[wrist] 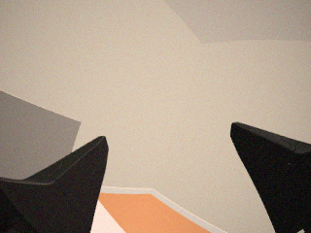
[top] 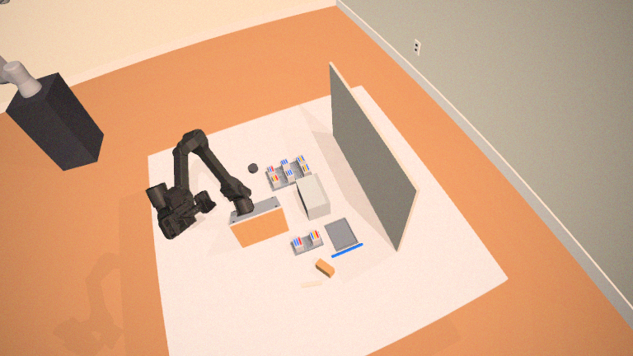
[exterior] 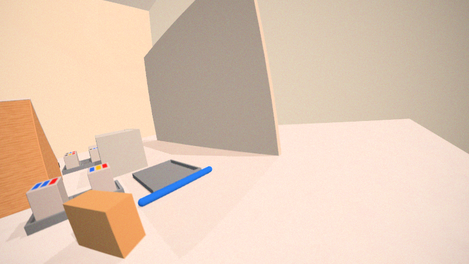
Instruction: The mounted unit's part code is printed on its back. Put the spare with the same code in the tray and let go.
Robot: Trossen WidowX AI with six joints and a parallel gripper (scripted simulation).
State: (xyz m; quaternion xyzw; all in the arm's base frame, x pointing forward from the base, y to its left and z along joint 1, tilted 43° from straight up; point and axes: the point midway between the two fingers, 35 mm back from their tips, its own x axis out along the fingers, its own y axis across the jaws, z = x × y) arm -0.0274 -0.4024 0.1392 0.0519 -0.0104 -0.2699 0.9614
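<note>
The grey spare block is 46 cm below my gripper tip, 42 cm to the left of it and 33 cm ahead of it. Round my gripper tip: blue rod: 50 cm below, 40 cm ahead, 1 cm to the right; mounted unit: 46 cm below, 33 cm ahead, 27 cm to the left; orange block: 49 cm below, 29 cm ahead, 6 cm to the right.
</note>
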